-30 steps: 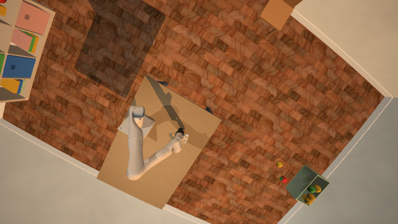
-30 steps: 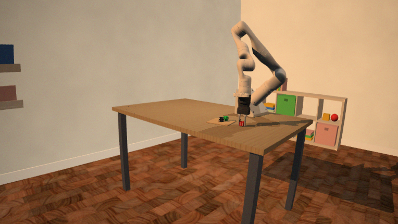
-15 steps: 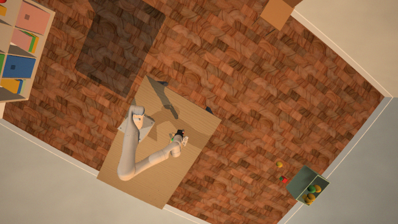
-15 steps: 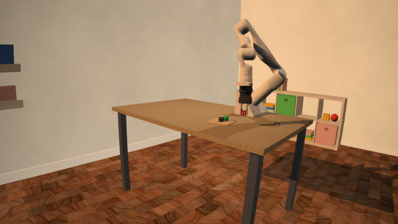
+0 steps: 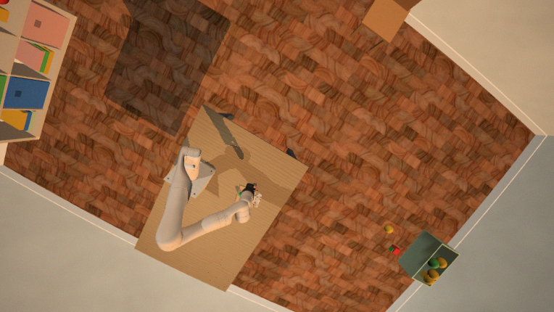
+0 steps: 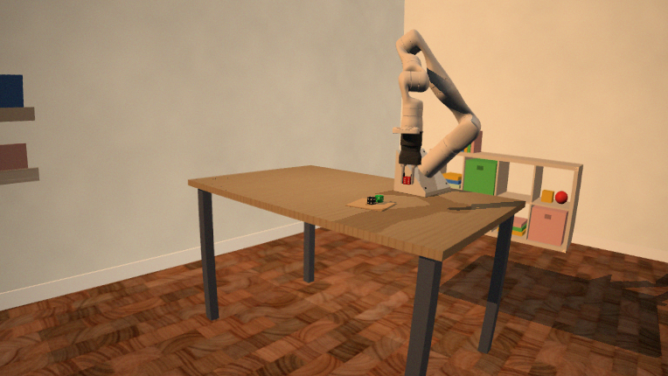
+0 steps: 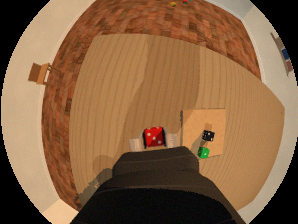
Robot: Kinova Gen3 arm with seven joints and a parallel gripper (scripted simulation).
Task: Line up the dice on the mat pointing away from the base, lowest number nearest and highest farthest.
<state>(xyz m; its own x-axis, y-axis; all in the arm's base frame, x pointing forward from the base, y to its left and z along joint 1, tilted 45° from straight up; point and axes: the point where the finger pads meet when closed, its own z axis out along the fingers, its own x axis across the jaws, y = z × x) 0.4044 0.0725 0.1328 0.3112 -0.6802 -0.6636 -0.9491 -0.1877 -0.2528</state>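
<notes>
The black die lies 14 cm to the right of my hand and 10 cm below it. The rest, counted from my hand: red die (1 cm below); then green die (5 cm behind, 14 cm to the right, 10 cm below); then tan mat (14 cm to the right, 12 cm below).
</notes>
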